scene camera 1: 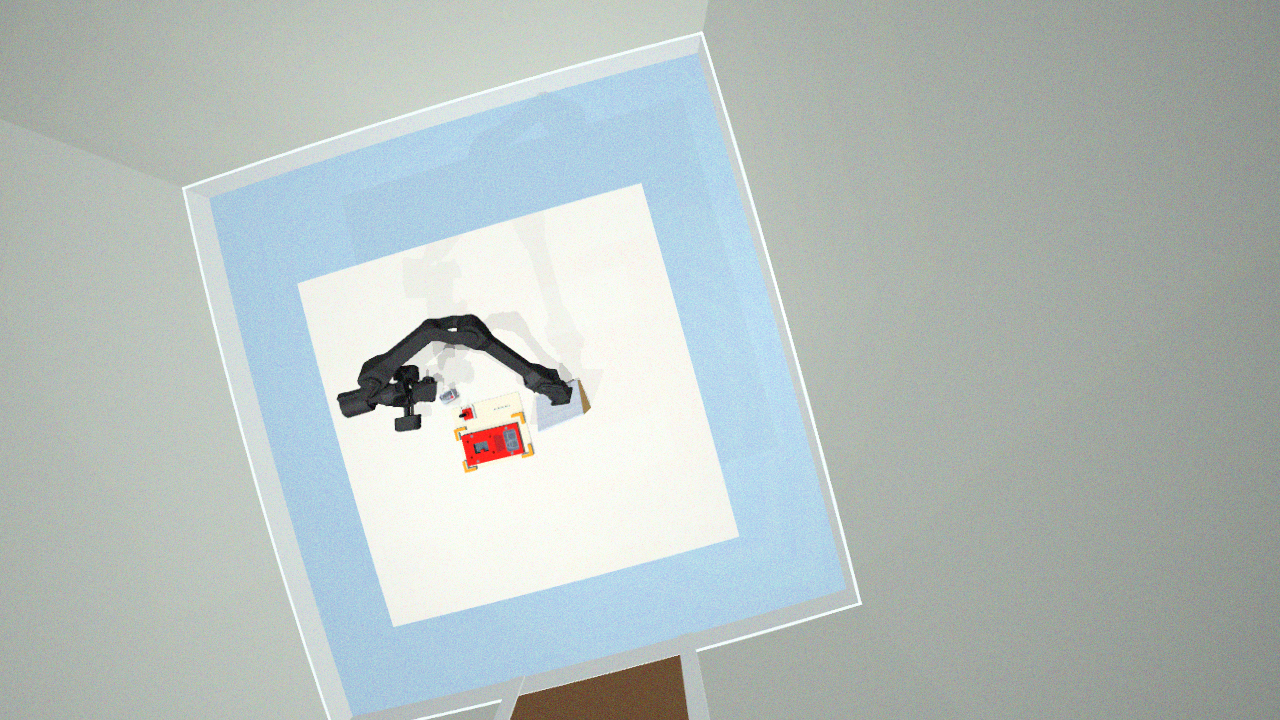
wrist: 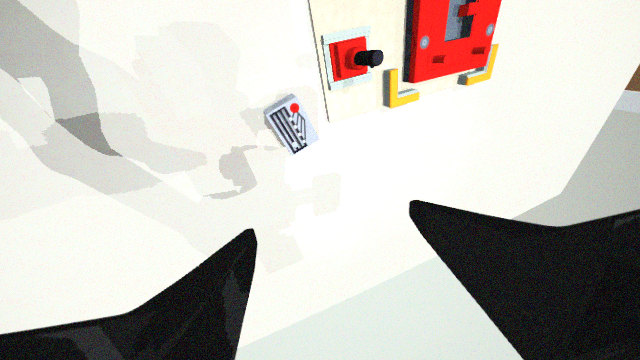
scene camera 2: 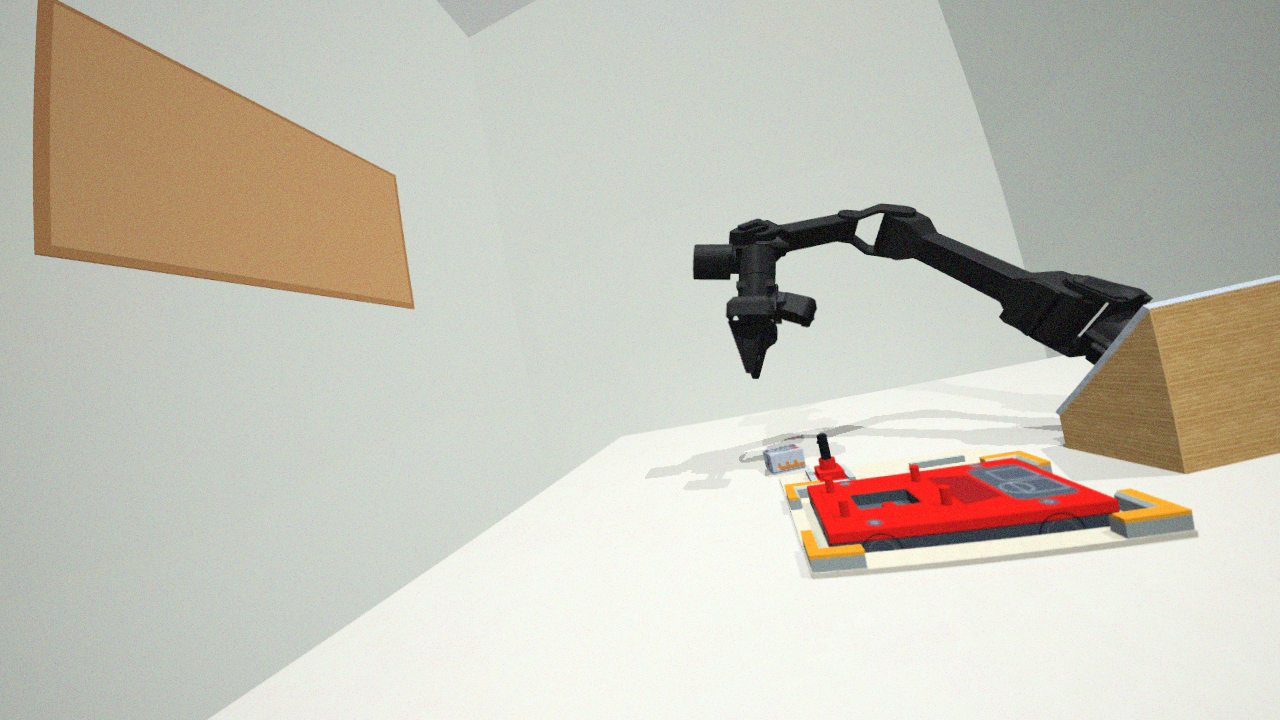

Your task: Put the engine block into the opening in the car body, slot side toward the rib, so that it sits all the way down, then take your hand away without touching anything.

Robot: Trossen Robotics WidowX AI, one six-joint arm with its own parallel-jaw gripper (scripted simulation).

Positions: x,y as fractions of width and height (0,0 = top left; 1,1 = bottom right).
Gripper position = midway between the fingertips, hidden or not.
My gripper shows in scene camera 1 (0.33,0.56), in the wrist view (0.52,0.62) and in scene camera 2 (0.59,0.52).
